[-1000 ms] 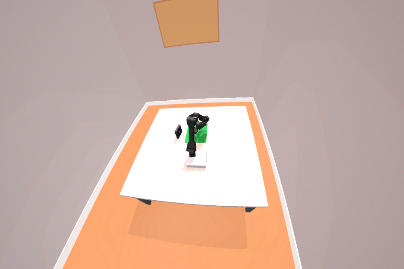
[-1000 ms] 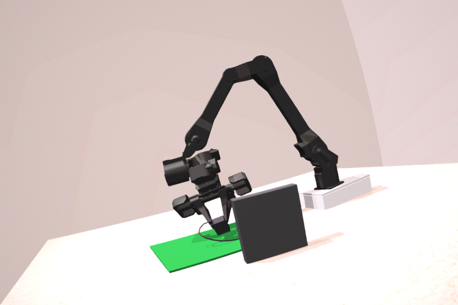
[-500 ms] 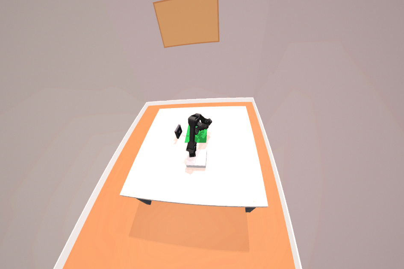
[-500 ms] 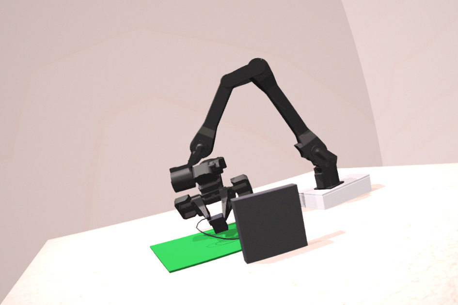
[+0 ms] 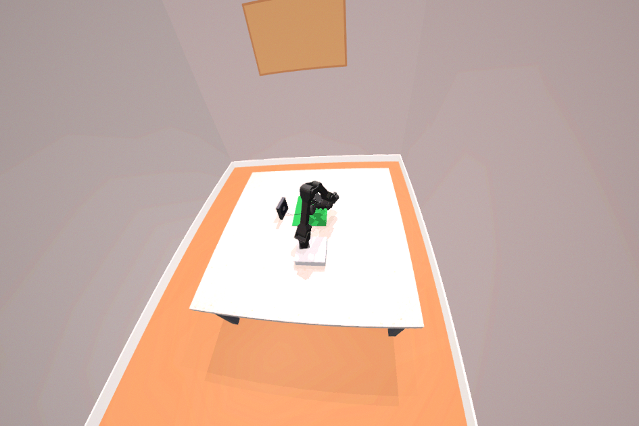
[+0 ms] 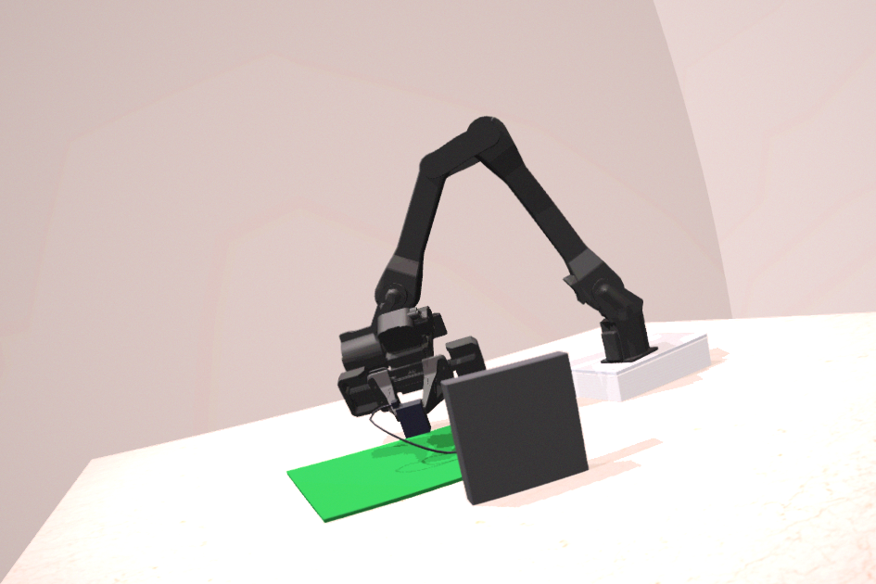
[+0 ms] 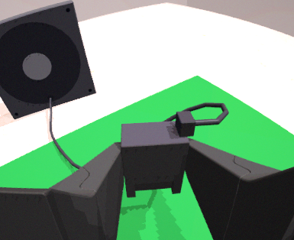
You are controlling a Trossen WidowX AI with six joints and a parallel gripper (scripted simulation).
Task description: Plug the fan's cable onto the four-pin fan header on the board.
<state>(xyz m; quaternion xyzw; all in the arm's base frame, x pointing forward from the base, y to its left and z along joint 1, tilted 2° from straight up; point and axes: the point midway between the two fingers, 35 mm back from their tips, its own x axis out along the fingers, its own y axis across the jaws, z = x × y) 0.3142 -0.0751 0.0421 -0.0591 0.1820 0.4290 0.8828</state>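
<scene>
Right now the green board is 1 cm behind my gripper tip, 1 cm to the right of it and 7 cm below it. Round my gripper tip: white four-pin header: 6 cm behind, 4 cm to the left, 6 cm below; dark square fan: 1 cm behind, 18 cm to the left; dark fan plug: 1 cm below.
</scene>
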